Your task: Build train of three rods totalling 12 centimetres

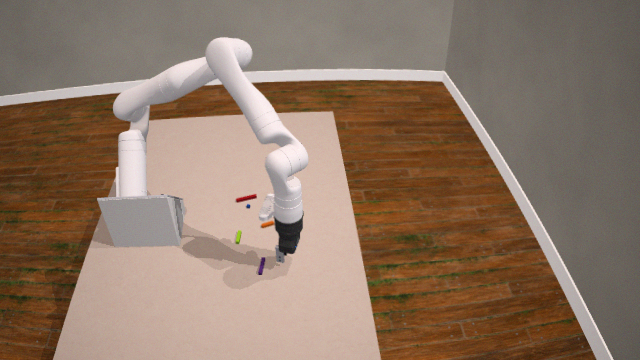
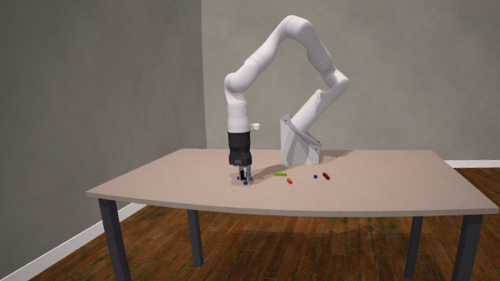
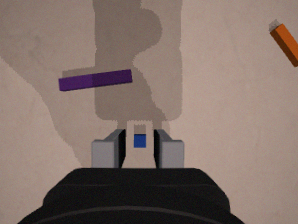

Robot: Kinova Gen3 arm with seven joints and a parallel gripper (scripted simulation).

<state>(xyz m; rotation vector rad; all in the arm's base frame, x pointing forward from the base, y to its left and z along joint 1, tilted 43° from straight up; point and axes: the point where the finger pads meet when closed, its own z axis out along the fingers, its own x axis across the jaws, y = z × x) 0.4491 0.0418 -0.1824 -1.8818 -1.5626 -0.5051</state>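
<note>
Now: hand 6 cm past the purple rod, 3 cm above it and 2 cm to the left of it. Round my hand: orange rod 15 cm to the left, 5 cm behind, 3 cm below; lime rod 14 cm behind, 9 cm to the left, 3 cm below; red rod 27 cm to the left, 14 cm behind, 3 cm below.
</note>
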